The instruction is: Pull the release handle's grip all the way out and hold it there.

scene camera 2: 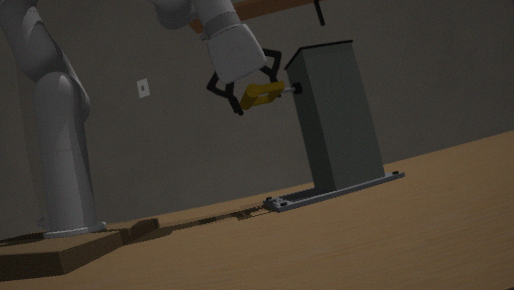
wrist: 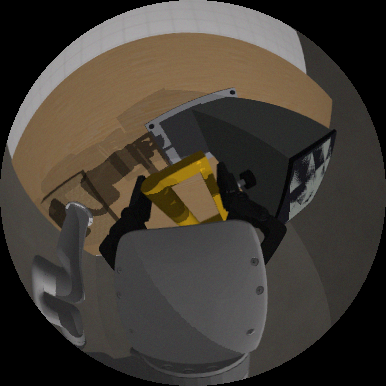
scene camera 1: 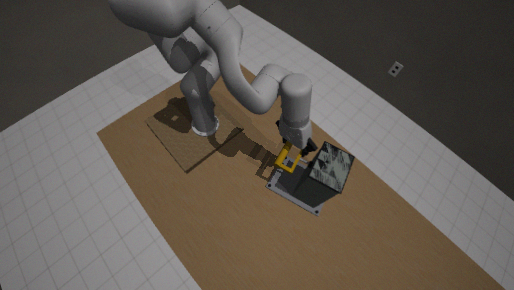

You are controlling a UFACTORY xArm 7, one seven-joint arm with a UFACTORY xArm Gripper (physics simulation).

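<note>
The yellow release handle (scene camera 1: pixel 281 159) (scene camera 2: pixel 250 96) (wrist: pixel 175 176) is a rectangular loop with a thick grip bar on the side away from the housing. A short metal rod (scene camera 2: pixel 289 90) joins it to a black collar (scene camera 2: pixel 298 88) (wrist: pixel 247 179) on the tall grey-green housing (scene camera 1: pixel 322 186) (scene camera 2: pixel 340 115) (wrist: pixel 240 135). A stretch of rod shows between loop and collar. My gripper (scene camera 1: pixel 296 147) (scene camera 2: pixel 259 103) (wrist: pixel 181 177) is shut on the handle, its black fingers wide apart, one outside the grip bar and one on the housing side. The contact at the fingertips is partly hidden.
The housing stands on a flat grey base plate (scene camera 1: pixel 292 200) (scene camera 2: pixel 345 191) (wrist: pixel 190 106) with dark bolts. The arm's foot stands on a wooden board (scene camera 1: pixel 182 150) (scene camera 2: pixel 30 264) on the brown table. An orange-brown beam (scene camera 2: pixel 280 7) shows high behind the housing. A socket (scene camera 1: pixel 395 69) (scene camera 2: pixel 143 88) is on the wall.
</note>
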